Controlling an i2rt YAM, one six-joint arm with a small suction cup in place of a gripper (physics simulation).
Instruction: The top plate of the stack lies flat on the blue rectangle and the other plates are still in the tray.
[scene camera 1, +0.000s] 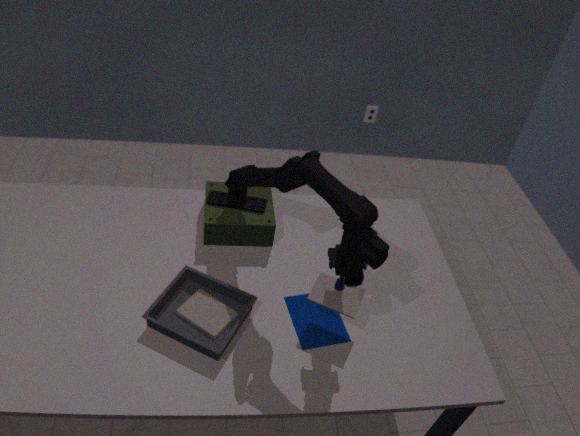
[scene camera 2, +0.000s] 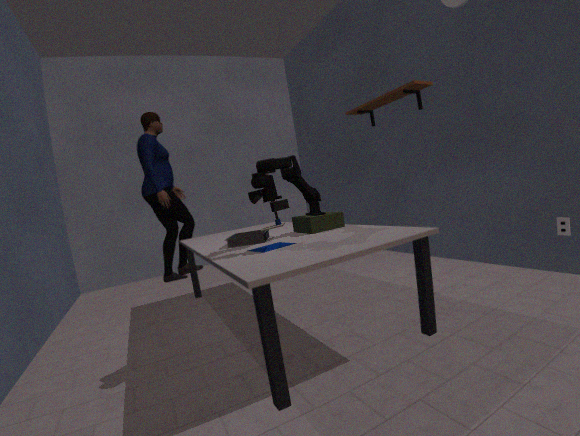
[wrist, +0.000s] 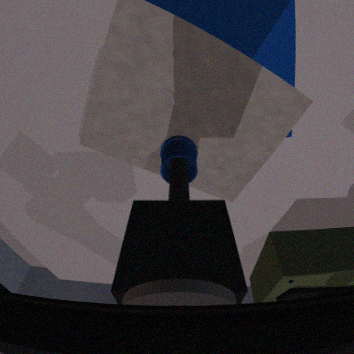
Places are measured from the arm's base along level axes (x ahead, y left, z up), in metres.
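Where they show: hand at its tool point: (scene camera 1: 338, 288) (wrist: 178, 146); arm's base at its link origin: (scene camera 1: 236, 202) (scene camera 2: 315, 214) (wrist: 320, 292).
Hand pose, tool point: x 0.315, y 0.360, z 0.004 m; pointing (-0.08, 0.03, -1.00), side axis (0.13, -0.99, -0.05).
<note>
Things, the pixels of their top centre, and the offset from my tool point. "spot": a spot on its surface instead. Level surfaces: height alone.
- thin beige plate at its top centre: (wrist: 191, 123) (scene camera 1: 337, 292) dx +0.028, dy -0.006, dz +0.013 m
- blue rectangle at a spot on its surface: (wrist: 282, 55) spot: dx +0.076, dy -0.100, dz -0.097 m
- grey tray at its top centre: (scene camera 1: 201, 306) (scene camera 2: 248, 233) dx +0.111, dy -0.382, dz -0.048 m
- white table at its surface level: dz -0.098 m
My suction cup (scene camera 1: 339, 285) (scene camera 2: 278, 221) (wrist: 179, 155) holds a thin beige plate (scene camera 1: 350, 299) (wrist: 130, 80) near one edge. The plate hangs level or nearly so above the table, and its shadow falls apart from it. The blue rectangle (scene camera 1: 305, 315) (scene camera 2: 272, 247) (wrist: 282, 55) lies on the table. In the first scene view, the held plate overlaps its back right part and is turned relative to it. The grey tray (scene camera 1: 182, 339) (scene camera 2: 247, 238) stands left of the rectangle. Beige plates (scene camera 1: 207, 312) lie stacked in it; their number cannot be told.
The arm's green base block (scene camera 1: 240, 234) (scene camera 2: 318, 223) (wrist: 305, 250) stands at the back of the white table (scene camera 1: 100, 370). A person (scene camera 2: 155, 165) in a blue top is beyond the table in the second scene view. A wooden shelf (scene camera 2: 390, 98) is on the wall.
</note>
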